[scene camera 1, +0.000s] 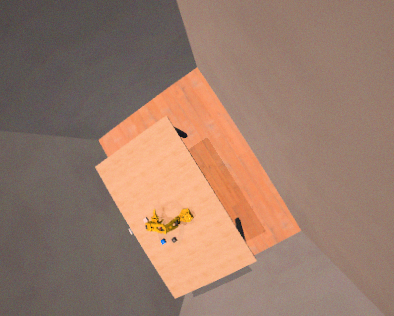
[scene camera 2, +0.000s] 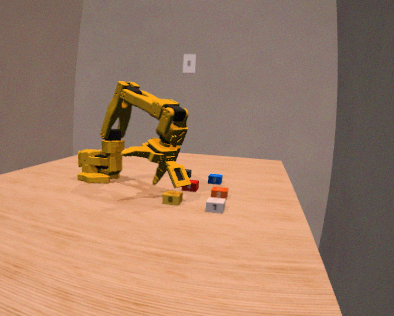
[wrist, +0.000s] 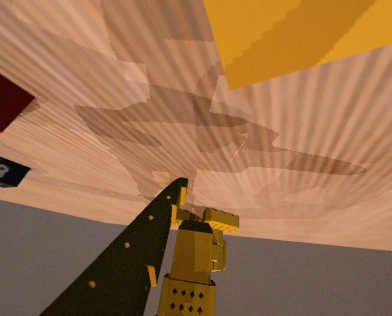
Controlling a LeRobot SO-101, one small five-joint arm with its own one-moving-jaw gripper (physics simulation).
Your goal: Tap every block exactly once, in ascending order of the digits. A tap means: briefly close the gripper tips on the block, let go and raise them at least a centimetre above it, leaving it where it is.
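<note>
My gripper point(scene camera 1: 154, 219) point(scene camera 2: 141, 168) is open and empty. In the wrist view its fixed jaw point(wrist: 145, 235) shows; the moving jaw is out of the picture. The tips are above the table, left of and behind the yellow block 0 point(scene camera 2: 172, 198) point(wrist: 300, 35) in scene view 2. The white block 1 point(scene camera 2: 215, 205) point(scene camera 1: 146, 220) is right of it, with the orange block point(scene camera 2: 219, 192) behind. The blue block point(scene camera 2: 215, 179) point(scene camera 1: 163, 241) is farther back. The red block point(scene camera 2: 190, 186) point(wrist: 12, 104) and black block point(scene camera 2: 188, 173) point(scene camera 1: 174, 240) point(wrist: 14, 173) are partly visible; the black block's digit is cut off.
The arm's base point(scene camera 1: 186, 215) point(scene camera 2: 102, 165) stands on the wooden table point(scene camera 1: 150, 165) point(scene camera 2: 150, 250). The table's long edge runs to the right of the white, orange and blue blocks in scene view 2. The arm's shadow lies on the table.
</note>
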